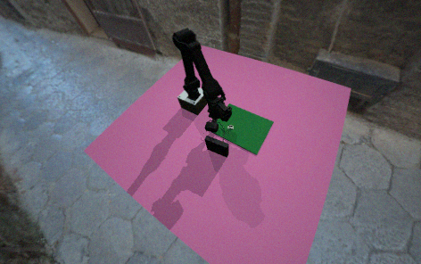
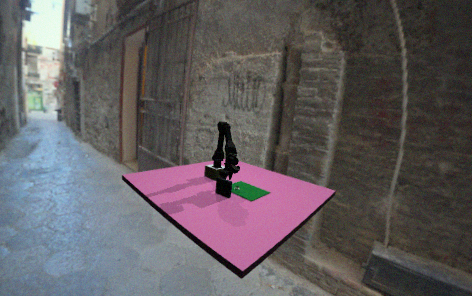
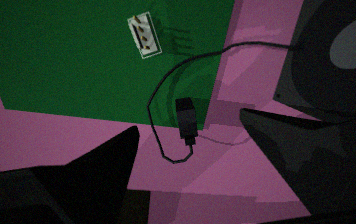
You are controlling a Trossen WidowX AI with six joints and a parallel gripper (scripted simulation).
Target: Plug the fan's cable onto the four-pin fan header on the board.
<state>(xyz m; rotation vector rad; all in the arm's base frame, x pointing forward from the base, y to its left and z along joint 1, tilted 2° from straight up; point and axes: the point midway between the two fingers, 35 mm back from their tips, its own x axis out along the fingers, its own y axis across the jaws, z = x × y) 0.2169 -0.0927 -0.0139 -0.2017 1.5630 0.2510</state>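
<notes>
My gripper tip is 30 mm above the black plug and 10 mm past it. Round my gripper tip: green board: 120 mm ahead, 90 mm to the left, 70 mm below; then black fan: 110 mm to the right, 80 mm ahead.
</notes>
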